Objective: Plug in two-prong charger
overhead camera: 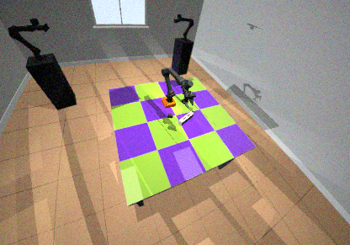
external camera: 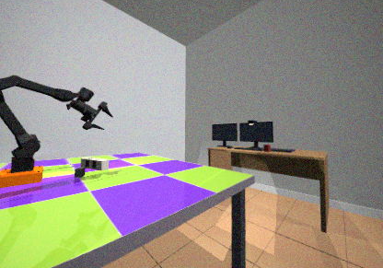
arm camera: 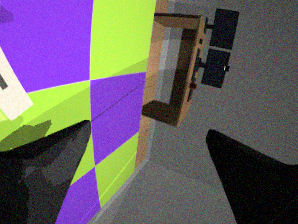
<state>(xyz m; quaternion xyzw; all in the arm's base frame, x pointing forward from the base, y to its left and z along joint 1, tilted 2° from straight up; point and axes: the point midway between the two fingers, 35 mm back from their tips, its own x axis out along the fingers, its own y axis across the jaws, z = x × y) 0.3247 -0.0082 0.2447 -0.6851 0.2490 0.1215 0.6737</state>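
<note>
Now: gripper tip 160 mm past the black two-prong charger, 70 mm to the left of it and 250 mm above it.
</note>
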